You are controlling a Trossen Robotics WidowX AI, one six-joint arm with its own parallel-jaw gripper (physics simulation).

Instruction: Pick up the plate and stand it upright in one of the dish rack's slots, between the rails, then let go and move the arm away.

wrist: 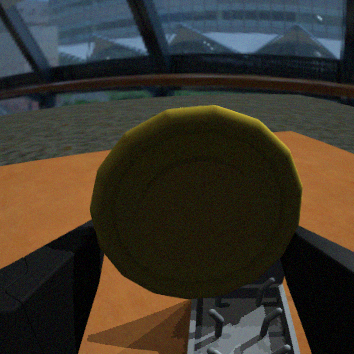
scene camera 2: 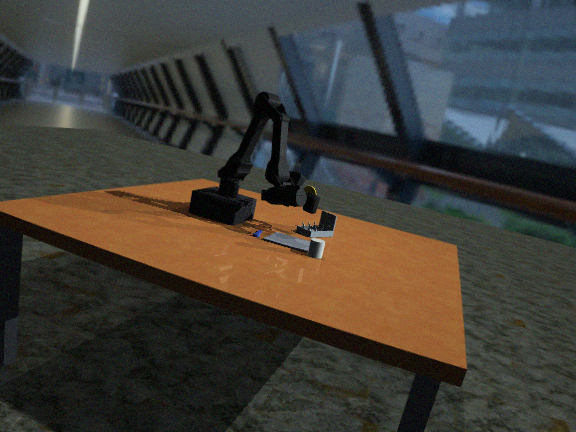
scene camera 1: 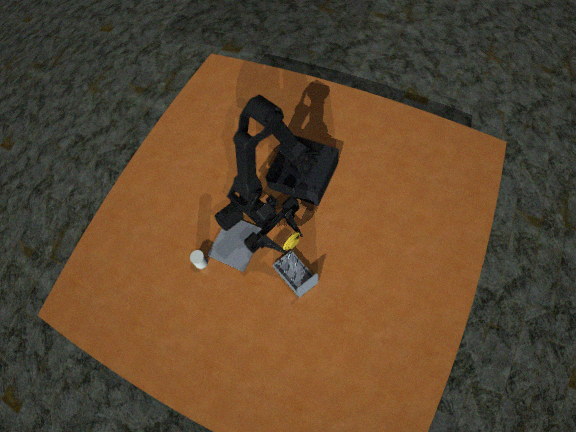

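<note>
The yellow plate (scene camera 1: 291,241) (scene camera 2: 311,190) (wrist: 200,205) is held between the two fingers of my gripper (scene camera 1: 292,242) (wrist: 194,235), which is shut on its rim at opposite sides. In the wrist view the plate faces the camera as a nearly full disc; in scene camera 1 it looks steeply tilted. It is above the table, close to the near end of the dish rack. The grey dish rack (scene camera 1: 309,286) (scene camera 2: 328,225) (wrist: 292,320) stands on the table with a tall panel at its far end and short rails inside. In the wrist view the plate hides part of the rack.
A flat grey board (scene camera 1: 231,246) (scene camera 2: 285,241) lies beside the rack, under the arm in scene camera 1. A white cylinder (scene camera 1: 198,259) (scene camera 2: 316,248) stands at the board's outer edge. A small blue object (scene camera 2: 257,233) lies near the board in scene camera 2.
</note>
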